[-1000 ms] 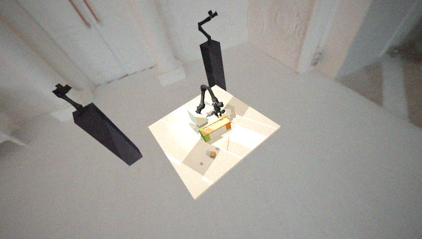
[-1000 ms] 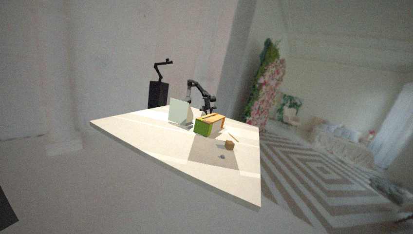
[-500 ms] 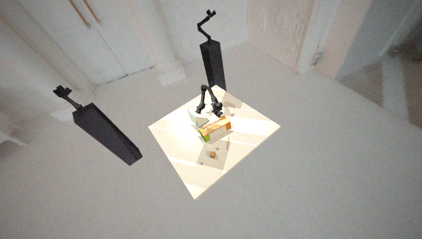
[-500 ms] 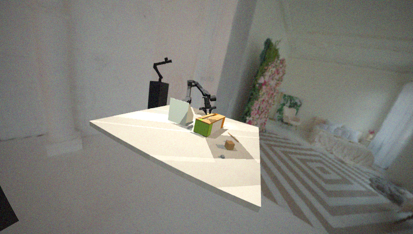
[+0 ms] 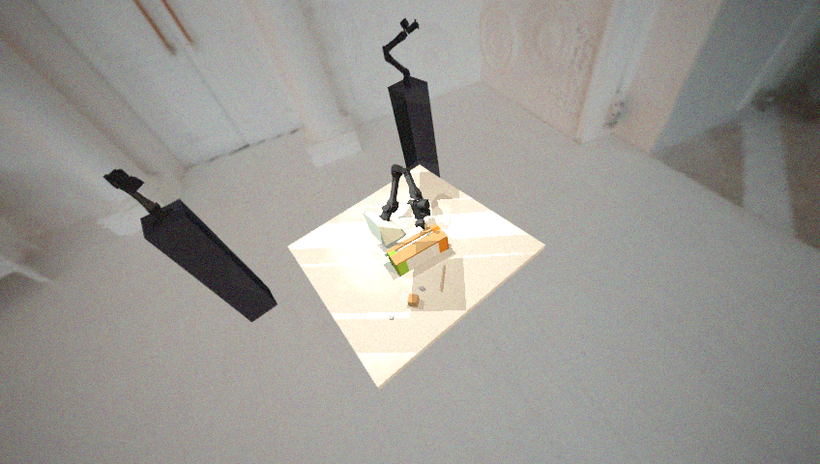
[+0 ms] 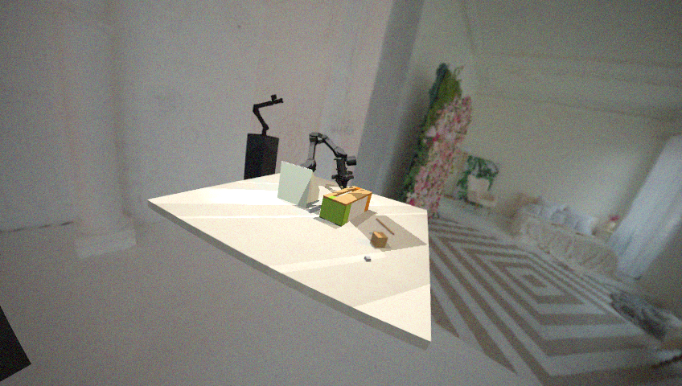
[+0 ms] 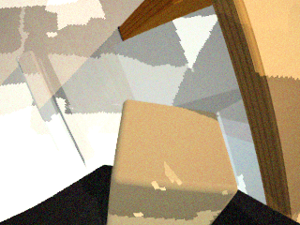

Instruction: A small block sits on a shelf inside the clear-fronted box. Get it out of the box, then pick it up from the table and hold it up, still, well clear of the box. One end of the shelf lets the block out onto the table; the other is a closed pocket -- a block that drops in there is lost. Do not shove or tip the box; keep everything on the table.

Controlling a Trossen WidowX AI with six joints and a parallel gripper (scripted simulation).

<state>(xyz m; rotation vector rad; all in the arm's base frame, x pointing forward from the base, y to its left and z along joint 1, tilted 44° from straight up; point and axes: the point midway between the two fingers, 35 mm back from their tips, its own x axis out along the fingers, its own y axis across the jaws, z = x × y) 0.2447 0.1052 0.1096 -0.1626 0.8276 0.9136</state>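
Now: the tan block 1 cm to the left of my gripper tip and 1 cm above it. From my gripper tip the other things lie so: box: 5 cm ahead, 12 cm to the right, 4 cm below; thin orange stick: 34 cm ahead, 14 cm to the right, 10 cm below; brown cube: 34 cm ahead, 38 cm to the right, 7 cm below.
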